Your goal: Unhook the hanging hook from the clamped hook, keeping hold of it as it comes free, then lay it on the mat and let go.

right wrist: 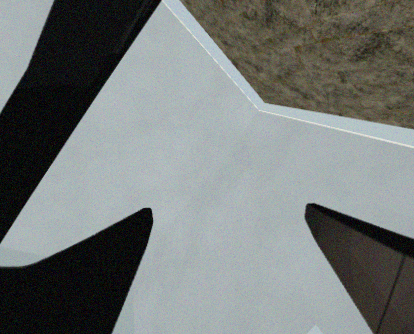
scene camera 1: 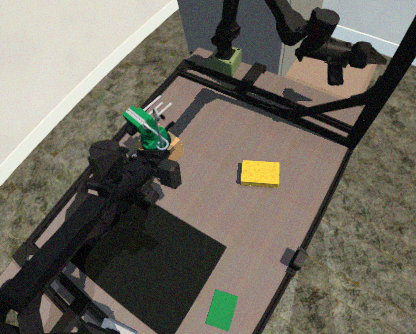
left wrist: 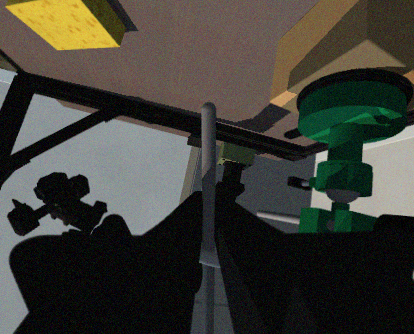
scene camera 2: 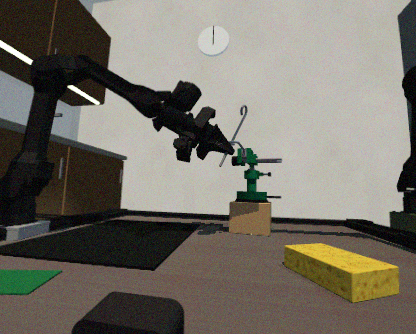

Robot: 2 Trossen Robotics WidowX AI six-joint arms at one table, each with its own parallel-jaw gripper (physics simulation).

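Places are measured from the left arm's base along level axes (x right, y ahead, z up), in metres.
Where they show: left gripper, fingertip midpoint: (scene camera 1: 168, 151) (left wrist: 206, 199) (scene camera 2: 233, 152); right gripper, fingertip midpoint: (right wrist: 228, 212) (scene camera 1: 378, 61) (left wrist: 31, 190); left arm's base, link origin: (scene camera 2: 14, 222); right arm's base, link origin: (scene camera 1: 225, 53) (left wrist: 233, 164).
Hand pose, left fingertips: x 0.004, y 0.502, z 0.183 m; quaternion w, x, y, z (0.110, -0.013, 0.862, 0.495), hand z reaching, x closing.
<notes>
Each offset is from my left fingertips to the top centre of the thing. "spot": to the spot under its first point. Level surfaces: height alone.
The hanging hook (scene camera 2: 240, 126) (left wrist: 208, 150) is a thin grey rod. In scene camera 2 it stands steeply tilted, its curl up and its straight end below my fingers. The clamped hook @(spot: dx -0.016, dy +0.020, dz +0.025 m) (scene camera 2: 240, 144) curves out of the green vise @(dx -0.110, dy +0.091, dz +0.034 m) (scene camera 2: 251, 185) (left wrist: 352, 110) (scene camera 1: 131, 116). The hanging hook's curl is well above it, while its shaft passes close by; whether they touch I cannot tell. My left gripper (scene camera 2: 232, 151) (left wrist: 206, 199) is shut on the hanging hook's shaft, beside the vise head. The black mat @(dz -0.204 m) (scene camera 1: 165, 260) (scene camera 2: 110, 245) lies on the table. My right gripper (right wrist: 228, 212) is open and empty.
The vise stands on a wooden block @(dx -0.115, dy +0.078, dz -0.124 m) (scene camera 2: 250, 218) near the table's edge. A yellow sponge @(dx +0.224, dy +0.097, dz -0.177 m) (scene camera 1: 260, 172) (scene camera 2: 345, 262) (left wrist: 70, 25) lies on the table. A green card @(dx +0.237, dy -0.313, dz -0.207 m) (scene camera 1: 221, 310) (scene camera 2: 25, 281) lies beside the mat. A black frame borders the table.
</notes>
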